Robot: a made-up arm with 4 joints. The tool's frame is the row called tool.
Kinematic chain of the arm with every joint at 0, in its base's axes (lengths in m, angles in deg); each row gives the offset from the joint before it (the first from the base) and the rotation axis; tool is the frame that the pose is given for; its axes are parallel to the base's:
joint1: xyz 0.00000 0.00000 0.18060 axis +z
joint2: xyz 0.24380 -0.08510 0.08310 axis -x
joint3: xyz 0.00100 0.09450 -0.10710 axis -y
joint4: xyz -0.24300 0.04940 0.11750 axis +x
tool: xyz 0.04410 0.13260 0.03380
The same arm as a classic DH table. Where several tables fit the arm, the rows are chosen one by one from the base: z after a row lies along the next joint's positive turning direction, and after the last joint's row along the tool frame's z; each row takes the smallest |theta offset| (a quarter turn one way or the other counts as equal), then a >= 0, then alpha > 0; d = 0 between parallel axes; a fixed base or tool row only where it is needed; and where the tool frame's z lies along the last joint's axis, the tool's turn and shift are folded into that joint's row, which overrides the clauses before.
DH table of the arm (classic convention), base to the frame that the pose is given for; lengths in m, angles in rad. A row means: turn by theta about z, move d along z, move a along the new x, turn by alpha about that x. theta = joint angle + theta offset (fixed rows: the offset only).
joint1: a 0.0851  alpha 1.5708  d 0.2637  theta_offset -1.5708
joint2: a 0.1071  alpha -1.5708  d -0.2448  theta_offset -1.5708
joint3: a -0.1175  alpha -1.5708  d -0.1439  theta_offset 0
joint4: a 0.1326  alpha -1.5708  d -0.1989  theta_offset 1.5708
tool (fixed): a 0  alpha 0  d 0.0338  theta_offset -1.5708

